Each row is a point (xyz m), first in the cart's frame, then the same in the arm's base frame.
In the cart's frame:
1: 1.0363 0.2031 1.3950
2: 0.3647 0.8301 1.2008
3: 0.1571 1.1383 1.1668
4: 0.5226 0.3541 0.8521
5: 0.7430 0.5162 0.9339
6: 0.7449 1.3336 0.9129
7: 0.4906 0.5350 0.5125
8: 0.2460 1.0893 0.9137
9: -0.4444 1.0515 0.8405
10: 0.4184 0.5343 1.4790
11: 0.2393 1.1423 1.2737
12: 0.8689 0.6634 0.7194
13: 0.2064 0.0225 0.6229
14: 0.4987 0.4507 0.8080
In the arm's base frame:
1: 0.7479 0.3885 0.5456
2: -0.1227 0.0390 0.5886
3: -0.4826 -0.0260 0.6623
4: 0.2457 0.0250 0.1015
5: 0.2193 0.2837 0.2196
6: -0.4922 0.6105 0.4553
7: -0.0267 0.0965 -0.1626
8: -0.4816 0.0576 0.4028
9: -0.7489 -0.5824 0.3535
10: 0.2390 -0.0528 0.7575
11: -0.4205 0.0416 0.7612
12: 0.0775 0.4754 0.0564
13: 0.3352 -0.3756 -0.2050
14: 0.1393 0.0452 0.0910

